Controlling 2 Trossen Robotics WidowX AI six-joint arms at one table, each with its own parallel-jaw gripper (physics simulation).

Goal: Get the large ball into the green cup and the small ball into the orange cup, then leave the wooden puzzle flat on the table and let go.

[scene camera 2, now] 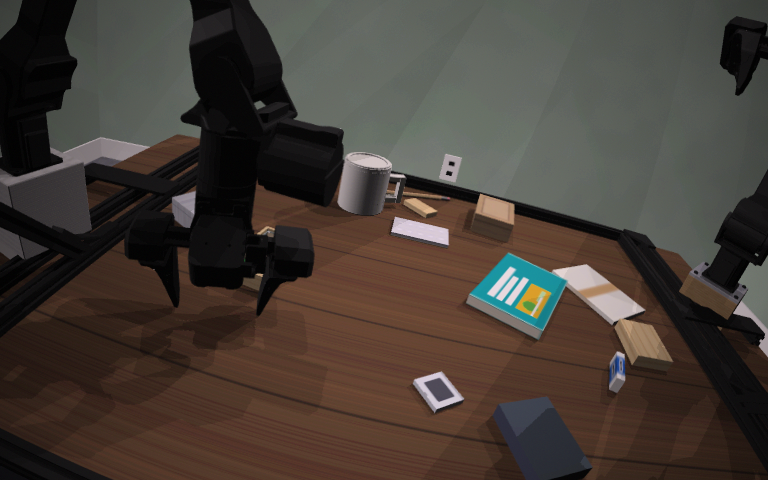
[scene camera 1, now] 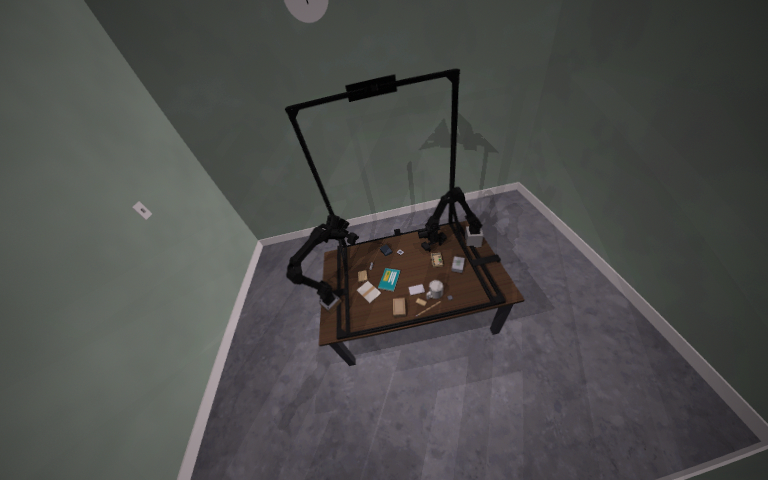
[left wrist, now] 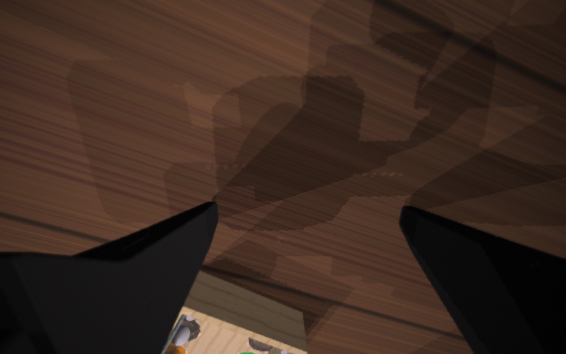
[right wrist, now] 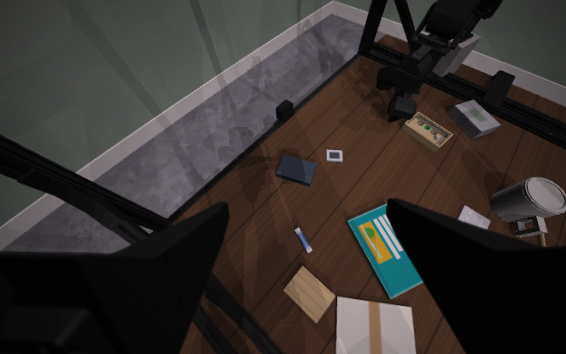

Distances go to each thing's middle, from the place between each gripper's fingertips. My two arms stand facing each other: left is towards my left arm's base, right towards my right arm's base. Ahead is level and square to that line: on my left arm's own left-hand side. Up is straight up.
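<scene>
From my left hand: dark blue box (scene camera 2: 534,431) 320 mm to the right, 170 mm behind, 10 mm above. Wooden puzzle (left wrist: 214,309) 100 mm ahead, 50 mm to the right, 10 mm above.
From my right hand: wooden puzzle 47 cm to the left, 34 cm below, 18 cm ahead. Dark blue box 34 cm below, 19 cm to the left, 9 cm behind.
</scene>
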